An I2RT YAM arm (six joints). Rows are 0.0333 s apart.
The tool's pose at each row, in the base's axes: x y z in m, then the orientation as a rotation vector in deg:
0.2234 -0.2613 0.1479 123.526 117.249 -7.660
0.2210 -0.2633 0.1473 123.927 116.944 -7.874
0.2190 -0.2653 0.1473 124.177 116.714 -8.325
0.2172 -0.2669 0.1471 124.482 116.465 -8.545
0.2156 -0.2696 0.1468 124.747 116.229 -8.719
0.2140 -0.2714 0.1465 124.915 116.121 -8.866
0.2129 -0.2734 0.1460 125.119 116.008 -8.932
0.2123 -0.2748 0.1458 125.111 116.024 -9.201
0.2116 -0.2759 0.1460 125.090 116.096 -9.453
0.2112 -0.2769 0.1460 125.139 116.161 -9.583
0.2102 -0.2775 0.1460 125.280 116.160 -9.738
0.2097 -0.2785 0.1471 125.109 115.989 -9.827
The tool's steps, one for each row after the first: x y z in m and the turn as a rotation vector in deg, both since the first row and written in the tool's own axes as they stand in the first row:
-0.0020 -0.0023 0.0008 0.192 -0.049 0.316
-0.0041 -0.0042 0.0011 0.451 -0.243 0.515
-0.0057 -0.0060 0.0015 0.619 -0.313 0.760
-0.0084 -0.0075 0.0022 0.749 -0.375 0.984
-0.0102 -0.0090 0.0027 0.868 -0.410 1.102
-0.0121 -0.0100 0.0035 0.964 -0.392 1.243
-0.0135 -0.0106 0.0040 1.100 -0.509 1.215
-0.0147 -0.0112 0.0039 1.244 -0.596 1.155
-0.0157 -0.0115 0.0041 1.364 -0.597 1.134
-0.0163 -0.0125 0.0042 1.518 -0.594 1.185
-0.0175 -0.0129 0.0032 1.394 -0.807 1.196

